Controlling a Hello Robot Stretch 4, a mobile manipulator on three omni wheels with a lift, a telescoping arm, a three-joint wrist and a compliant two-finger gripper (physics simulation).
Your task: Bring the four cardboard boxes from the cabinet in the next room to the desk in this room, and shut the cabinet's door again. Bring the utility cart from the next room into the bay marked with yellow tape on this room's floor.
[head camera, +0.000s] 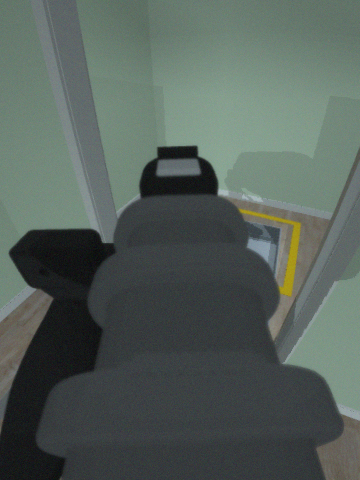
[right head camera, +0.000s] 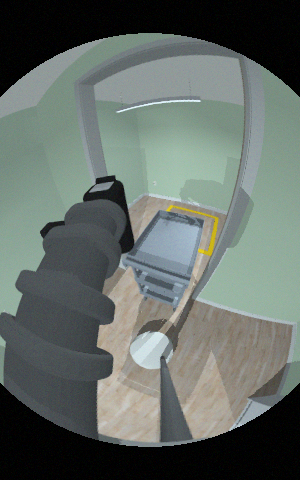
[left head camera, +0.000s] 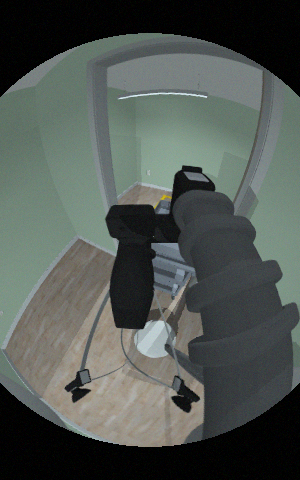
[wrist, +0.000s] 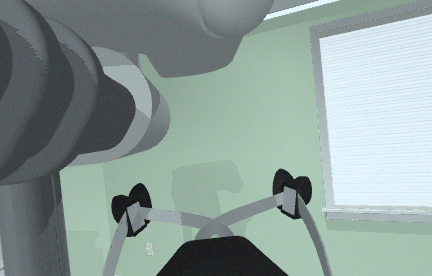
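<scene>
The grey-blue utility cart [head camera: 262, 250] [left head camera: 167, 252] [right head camera: 167, 242] stands upright in the doorway, its far end toward the yellow-taped bay [head camera: 295, 250] [right head camera: 215, 234]. The cart's tray hides part of the tape in the right head view, and I cannot tell how far it reaches over the bay. My gripper [left head camera: 131, 390] [wrist: 212, 192] is open, its two fingers wide apart with nothing between them. It hangs pointing down on the near side of the cart in the left head view, apart from it. The cardboard boxes, cabinet and desk do not show.
Door posts [head camera: 75, 100] [right head camera: 252, 135] stand left and right of the cart. My dark arm covers much of the head view. Green walls close in on both sides. A pale grey object [right head camera: 252, 412] is at the lower right. A window [wrist: 375, 120] shows in the wrist view.
</scene>
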